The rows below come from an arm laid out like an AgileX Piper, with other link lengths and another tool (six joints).
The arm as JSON. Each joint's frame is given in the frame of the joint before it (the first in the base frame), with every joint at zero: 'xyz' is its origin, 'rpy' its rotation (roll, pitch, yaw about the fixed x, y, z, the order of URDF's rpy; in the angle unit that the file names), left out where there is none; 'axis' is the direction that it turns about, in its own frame. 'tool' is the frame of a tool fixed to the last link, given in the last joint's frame.
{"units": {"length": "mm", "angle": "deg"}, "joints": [
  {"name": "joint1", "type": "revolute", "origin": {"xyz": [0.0, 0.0, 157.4]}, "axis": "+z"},
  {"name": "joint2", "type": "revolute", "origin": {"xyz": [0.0, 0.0, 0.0]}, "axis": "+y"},
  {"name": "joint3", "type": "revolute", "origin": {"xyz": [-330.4, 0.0, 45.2]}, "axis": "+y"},
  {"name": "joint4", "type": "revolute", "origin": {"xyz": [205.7, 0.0, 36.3]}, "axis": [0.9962, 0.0, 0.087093]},
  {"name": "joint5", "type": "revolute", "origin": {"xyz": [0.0, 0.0, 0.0]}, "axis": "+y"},
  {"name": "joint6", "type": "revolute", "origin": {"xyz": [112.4, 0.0, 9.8]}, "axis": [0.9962, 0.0, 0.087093]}
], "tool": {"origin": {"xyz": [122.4, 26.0, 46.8], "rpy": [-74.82, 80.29, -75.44]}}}
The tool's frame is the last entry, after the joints.
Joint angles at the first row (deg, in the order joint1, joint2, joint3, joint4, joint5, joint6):
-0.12 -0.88 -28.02 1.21 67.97 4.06
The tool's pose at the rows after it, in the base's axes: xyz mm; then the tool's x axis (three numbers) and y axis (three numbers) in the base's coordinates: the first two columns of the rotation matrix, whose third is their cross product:
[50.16, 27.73, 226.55, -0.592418, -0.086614, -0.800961, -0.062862, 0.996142, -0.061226]
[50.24, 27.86, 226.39, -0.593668, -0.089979, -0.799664, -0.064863, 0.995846, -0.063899]
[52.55, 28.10, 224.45, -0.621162, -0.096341, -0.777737, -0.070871, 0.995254, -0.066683]
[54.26, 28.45, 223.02, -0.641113, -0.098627, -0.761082, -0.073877, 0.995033, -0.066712]
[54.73, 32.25, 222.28, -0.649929, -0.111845, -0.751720, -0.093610, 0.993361, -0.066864]
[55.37, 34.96, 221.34, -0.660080, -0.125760, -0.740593, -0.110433, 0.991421, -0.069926]
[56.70, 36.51, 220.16, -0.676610, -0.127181, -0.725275, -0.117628, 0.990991, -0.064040]
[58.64, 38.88, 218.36, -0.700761, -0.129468, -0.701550, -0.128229, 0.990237, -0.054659]
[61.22, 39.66, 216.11, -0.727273, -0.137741, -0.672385, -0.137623, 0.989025, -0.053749]
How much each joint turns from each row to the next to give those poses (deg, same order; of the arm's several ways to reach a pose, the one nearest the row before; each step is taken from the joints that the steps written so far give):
0.00 0.00 0.00 0.00 0.00 -0.10
0.00 0.11 0.00 0.00 0.00 -0.20
0.00 2.02 0.00 0.00 0.00 -0.37
-0.11 1.50 -0.01 0.09 0.01 -0.23
0.00 0.85 0.01 0.86 -0.01 -1.06
0.00 0.97 0.00 0.57 0.00 -1.00
0.00 1.35 0.00 0.40 0.00 -0.22
0.00 2.05 0.00 0.60 0.00 -0.34
0.00 2.43 0.00 0.12 -0.10 -0.54

